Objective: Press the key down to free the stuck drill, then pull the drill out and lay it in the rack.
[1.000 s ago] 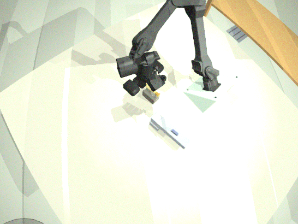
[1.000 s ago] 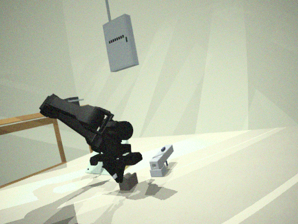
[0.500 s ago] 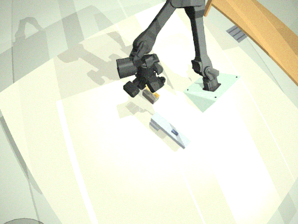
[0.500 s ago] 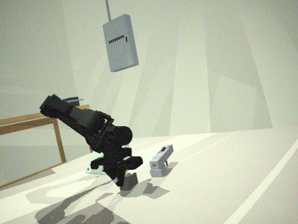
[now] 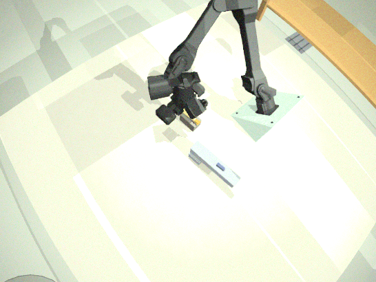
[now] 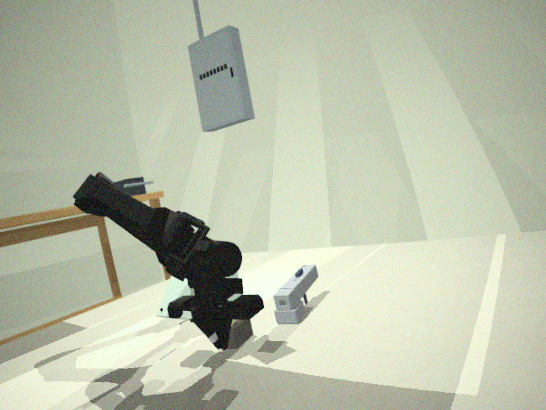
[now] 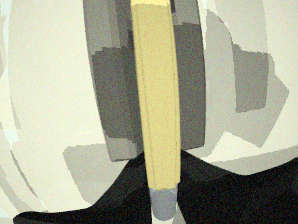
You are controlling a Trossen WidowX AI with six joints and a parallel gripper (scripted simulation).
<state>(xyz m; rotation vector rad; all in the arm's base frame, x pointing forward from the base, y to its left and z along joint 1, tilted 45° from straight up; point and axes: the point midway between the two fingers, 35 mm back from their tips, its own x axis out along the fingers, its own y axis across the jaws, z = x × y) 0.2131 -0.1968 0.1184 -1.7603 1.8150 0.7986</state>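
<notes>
Right now the dark grey rack is 5 cm to the left of my gripper tip and 1 cm above it. The rest, counted from my gripper tip: housing block 6 cm ahead, 22 cm to the left, 4 cm above; key 6 cm ahead, 25 cm to the left, 5 cm above.
</notes>
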